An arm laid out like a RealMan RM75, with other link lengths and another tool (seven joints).
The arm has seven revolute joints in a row. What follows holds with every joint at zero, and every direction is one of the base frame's.
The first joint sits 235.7 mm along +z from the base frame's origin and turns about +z.
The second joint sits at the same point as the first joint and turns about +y.
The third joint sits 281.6 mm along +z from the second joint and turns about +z.
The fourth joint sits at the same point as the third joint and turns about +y.
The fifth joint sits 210 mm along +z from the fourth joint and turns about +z.
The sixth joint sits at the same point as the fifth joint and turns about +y.
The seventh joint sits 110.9 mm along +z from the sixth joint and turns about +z.
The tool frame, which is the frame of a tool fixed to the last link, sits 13 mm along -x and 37 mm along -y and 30 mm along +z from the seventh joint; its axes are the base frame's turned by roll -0.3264, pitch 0 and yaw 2.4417 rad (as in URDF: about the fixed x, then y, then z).
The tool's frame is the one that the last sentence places.
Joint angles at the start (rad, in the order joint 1, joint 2, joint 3, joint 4, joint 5, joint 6, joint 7): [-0.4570 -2.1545 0.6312 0.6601 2.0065 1.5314 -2.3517]
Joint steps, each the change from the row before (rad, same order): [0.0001 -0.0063 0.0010 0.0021 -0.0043 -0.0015 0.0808]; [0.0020 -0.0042 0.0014 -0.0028 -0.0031 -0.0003 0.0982]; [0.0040 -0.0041 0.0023 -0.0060 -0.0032 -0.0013 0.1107]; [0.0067 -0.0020 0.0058 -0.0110 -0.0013 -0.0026 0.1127]
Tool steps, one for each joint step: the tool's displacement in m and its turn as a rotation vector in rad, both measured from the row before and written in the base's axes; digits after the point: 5 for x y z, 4 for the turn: [0.00095 0.00280 -0.00125 0.0352 0.0267 -0.0661]; [-0.00021 0.00214 -0.00111 0.0389 0.0332 -0.0766]; [-0.00073 0.00154 -0.00146 0.0425 0.0373 -0.0829]; [-0.00197 0.00003 -0.00188 0.0381 0.0403 -0.0806]
